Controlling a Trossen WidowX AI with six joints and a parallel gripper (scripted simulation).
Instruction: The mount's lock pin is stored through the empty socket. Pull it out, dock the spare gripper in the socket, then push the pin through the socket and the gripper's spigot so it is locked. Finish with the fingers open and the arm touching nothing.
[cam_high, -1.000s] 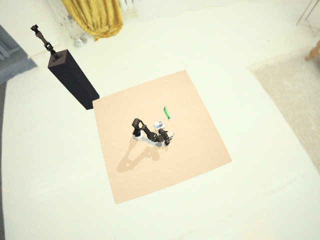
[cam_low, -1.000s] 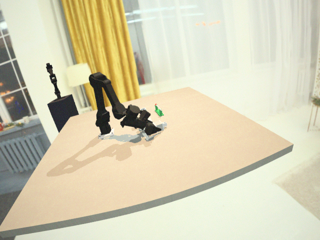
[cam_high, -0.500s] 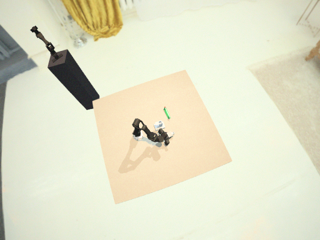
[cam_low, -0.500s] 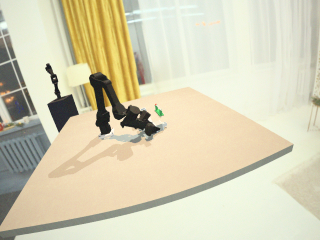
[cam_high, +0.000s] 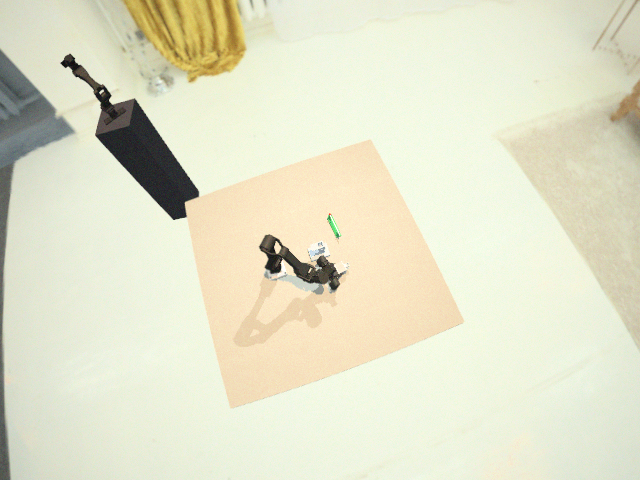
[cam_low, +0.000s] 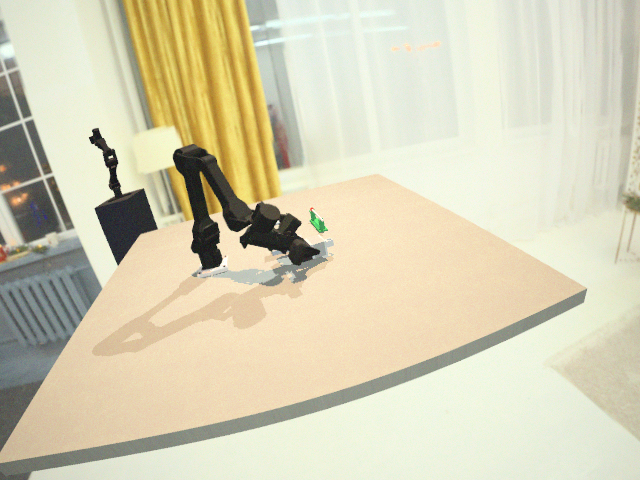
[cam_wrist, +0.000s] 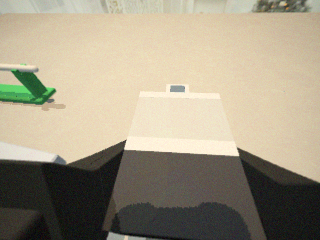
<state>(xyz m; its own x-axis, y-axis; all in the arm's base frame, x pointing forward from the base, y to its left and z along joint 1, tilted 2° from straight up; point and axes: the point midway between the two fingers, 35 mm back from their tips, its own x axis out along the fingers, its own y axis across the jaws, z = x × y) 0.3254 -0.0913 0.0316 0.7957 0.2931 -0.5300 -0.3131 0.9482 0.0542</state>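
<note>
My gripper tip is 13 cm to the right of the grey mount, 9 cm past it and 2 cm below it. From my gripper tip the other things lie so: spare gripper (1 cm above); green cradle (27 cm to the left, 1 cm below, 1 cm ahead).
</note>
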